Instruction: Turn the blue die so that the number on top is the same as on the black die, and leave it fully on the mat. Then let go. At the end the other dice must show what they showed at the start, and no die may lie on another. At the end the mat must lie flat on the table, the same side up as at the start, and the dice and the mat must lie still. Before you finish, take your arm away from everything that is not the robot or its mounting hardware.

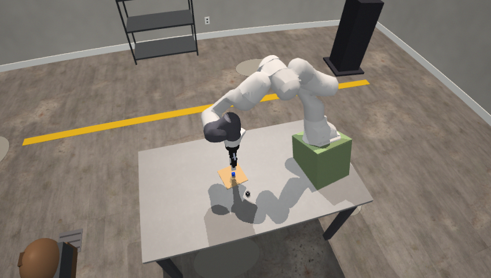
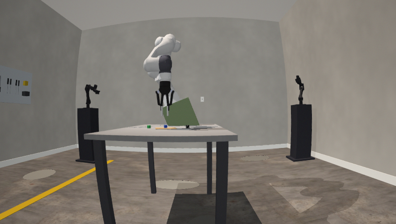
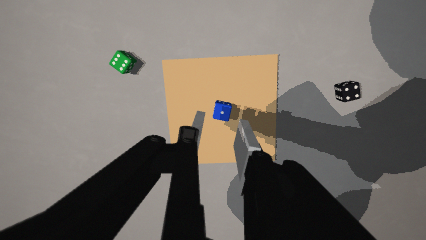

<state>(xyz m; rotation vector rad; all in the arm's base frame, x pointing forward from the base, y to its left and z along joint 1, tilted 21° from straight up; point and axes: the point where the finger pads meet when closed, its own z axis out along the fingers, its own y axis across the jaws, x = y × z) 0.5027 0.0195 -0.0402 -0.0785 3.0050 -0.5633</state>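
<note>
My hand is 10 cm above the blue die. Round my hand: green die 3 cm behind, 13 cm to the right, 11 cm below; mat 12 cm below; black die 6 cm behind, 14 cm to the left, 11 cm below.
</note>
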